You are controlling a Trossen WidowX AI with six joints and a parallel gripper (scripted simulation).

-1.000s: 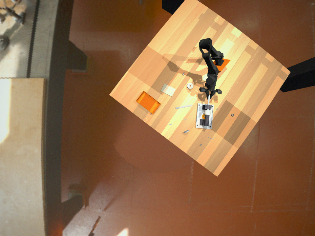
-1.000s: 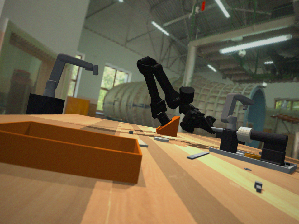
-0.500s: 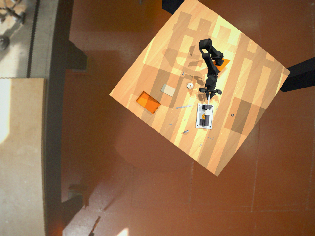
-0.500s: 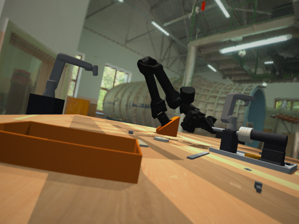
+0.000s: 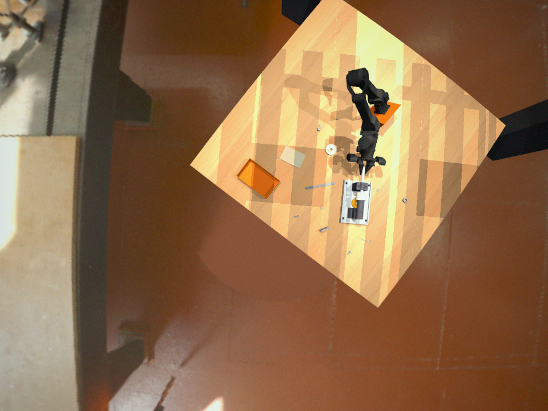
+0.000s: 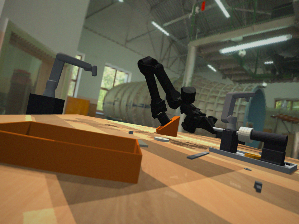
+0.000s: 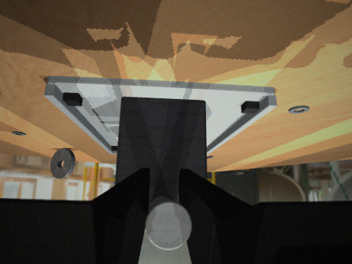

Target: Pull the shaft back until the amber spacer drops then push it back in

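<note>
Right now the grey shaft is 40 mm ahead of my gripper tip, 20 mm to the left of it and 20 mm above it. The rest, counted from my gripper tip: white ring 200 mm to the right, 60 mm below, 30 mm behind; then grey strip 160 mm ahead, 140 mm to the right, 60 mm below; then amber spacer 120 mm ahead, 70 mm to the left, 50 mm below.
</note>
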